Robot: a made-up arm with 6 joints. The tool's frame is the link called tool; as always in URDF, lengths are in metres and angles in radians. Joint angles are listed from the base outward.
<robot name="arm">
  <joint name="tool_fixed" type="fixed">
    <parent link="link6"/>
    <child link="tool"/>
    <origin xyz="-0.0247 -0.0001 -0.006" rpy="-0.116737 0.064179 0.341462"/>
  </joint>
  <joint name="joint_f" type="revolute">
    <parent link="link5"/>
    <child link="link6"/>
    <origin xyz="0.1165 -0.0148 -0.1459" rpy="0 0 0"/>
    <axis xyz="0 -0.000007 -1"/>
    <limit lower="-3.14" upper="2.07"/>
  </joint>
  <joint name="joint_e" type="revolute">
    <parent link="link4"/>
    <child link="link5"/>
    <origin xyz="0.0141 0.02 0.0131" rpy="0 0 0"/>
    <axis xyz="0 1 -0.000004"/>
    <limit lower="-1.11" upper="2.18"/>
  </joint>
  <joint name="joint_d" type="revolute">
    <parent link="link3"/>
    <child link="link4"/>
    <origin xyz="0.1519 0.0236 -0.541" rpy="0 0 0"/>
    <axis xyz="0 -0.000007 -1"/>
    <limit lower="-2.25" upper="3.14"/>
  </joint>
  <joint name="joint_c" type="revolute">
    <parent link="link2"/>
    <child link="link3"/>
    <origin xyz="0.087 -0.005 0.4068" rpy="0 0 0"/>
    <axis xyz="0 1 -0.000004"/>
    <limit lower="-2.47" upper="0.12"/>
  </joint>
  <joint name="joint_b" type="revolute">
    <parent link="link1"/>
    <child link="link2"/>
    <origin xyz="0.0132 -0.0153 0.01" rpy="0 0 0"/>
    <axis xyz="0 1 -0.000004"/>
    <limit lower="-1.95" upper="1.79"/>
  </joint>
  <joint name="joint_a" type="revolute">
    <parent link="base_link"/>
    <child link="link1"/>
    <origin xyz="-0.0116 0.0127 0.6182" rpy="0 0 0"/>
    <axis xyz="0 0 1"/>
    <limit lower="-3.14" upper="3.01"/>
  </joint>
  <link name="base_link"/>
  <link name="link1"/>
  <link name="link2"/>
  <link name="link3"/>
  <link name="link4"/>
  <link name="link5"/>
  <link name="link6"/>
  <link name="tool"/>
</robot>
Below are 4 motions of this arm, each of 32 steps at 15 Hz.
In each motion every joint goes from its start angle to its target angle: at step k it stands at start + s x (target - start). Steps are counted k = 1, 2, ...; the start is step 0. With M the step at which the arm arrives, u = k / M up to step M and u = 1 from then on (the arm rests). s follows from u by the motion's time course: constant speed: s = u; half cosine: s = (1 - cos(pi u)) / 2; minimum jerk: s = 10 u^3 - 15 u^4 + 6 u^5.
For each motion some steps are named. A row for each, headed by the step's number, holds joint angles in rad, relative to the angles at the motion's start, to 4 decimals.
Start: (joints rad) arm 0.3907 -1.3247 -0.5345 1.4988 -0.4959 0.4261
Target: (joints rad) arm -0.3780 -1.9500 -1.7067 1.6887 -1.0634 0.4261
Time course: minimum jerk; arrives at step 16
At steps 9, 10, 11, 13, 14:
9: -0.4735 -0.3852 -0.7220 0.1170 -0.3496 0.0000
10: -0.5571 -0.4532 -0.8496 0.1376 -0.4113 0.0000
11: -0.6303 -0.5127 -0.9612 0.1557 -0.4653 0.0000
13: -0.7312 -0.5948 -1.1150 0.1806 -0.5398 0.0000
14: -0.7564 -0.6153 -1.1534 0.1869 -0.5584 0.0000

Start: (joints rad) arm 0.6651 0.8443 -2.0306 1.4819 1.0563 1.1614
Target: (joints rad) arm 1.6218 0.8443 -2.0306 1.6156 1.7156 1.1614
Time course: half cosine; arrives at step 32
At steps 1, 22, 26, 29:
1: 0.0023 0.0000 0.0000 0.0003 0.0016 0.0000
22: 0.7441 0.0000 0.0000 0.1040 0.5128 0.0000
26: 0.8761 0.0000 0.0000 0.1224 0.6037 0.0000
29: 0.9361 0.0000 0.0000 0.1308 0.6451 0.0000

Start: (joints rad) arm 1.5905 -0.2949 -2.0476 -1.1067 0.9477 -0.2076
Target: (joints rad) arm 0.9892 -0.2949 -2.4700 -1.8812 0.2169 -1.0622
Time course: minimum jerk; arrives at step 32
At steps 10, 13, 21, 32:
10: -0.1082 0.0000 -0.0760 -0.1394 -0.1315 -0.1538
13: -0.1974 0.0000 -0.1387 -0.2543 -0.2399 -0.2806
21: -0.4657 0.0000 -0.3271 -0.5998 -0.5660 -0.6618
32: -0.6013 0.0000 -0.4224 -0.7745 -0.7308 -0.8546

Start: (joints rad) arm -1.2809 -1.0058 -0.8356 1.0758 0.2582 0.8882
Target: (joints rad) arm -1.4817 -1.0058 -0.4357 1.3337 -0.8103 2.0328
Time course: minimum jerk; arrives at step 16
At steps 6, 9, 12, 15, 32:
6: -0.0553 0.0000 0.1101 0.0710 -0.2941 0.3150
9: -0.1237 0.0000 0.2463 0.1589 -0.6582 0.7050
12: -0.1800 0.0000 0.3585 0.2312 -0.9579 1.0261
15: -0.2004 0.0000 0.3990 0.2573 -1.0661 1.1421
32: -0.2008 0.0000 0.3999 0.2579 -1.0685 1.1446

